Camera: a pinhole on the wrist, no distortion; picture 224 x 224 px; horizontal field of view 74.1 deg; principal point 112.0 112.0 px. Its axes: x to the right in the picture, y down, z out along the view. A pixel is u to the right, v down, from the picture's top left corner.
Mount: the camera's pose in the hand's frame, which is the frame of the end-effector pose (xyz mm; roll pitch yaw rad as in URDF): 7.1 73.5 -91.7 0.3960 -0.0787 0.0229
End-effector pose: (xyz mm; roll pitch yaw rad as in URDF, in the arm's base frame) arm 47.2 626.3 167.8 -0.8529 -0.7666 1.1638
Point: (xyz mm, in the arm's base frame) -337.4 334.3 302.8
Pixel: 66.2 117.1
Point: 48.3 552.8 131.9
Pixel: 20.5 34.4
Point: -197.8 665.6 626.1
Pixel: 195.8 113.4
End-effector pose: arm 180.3 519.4 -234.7 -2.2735 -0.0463 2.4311
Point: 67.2 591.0 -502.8
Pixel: outside the picture
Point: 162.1 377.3 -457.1
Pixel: 77.2 183.8
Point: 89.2 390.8 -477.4
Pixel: 110.3 179.0
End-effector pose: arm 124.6 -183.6 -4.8 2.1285 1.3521 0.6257
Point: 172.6 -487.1 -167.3
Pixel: 168.1 143.6
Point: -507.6 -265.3 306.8
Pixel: outside the picture
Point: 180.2 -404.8 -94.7
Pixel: 152.9 148.8
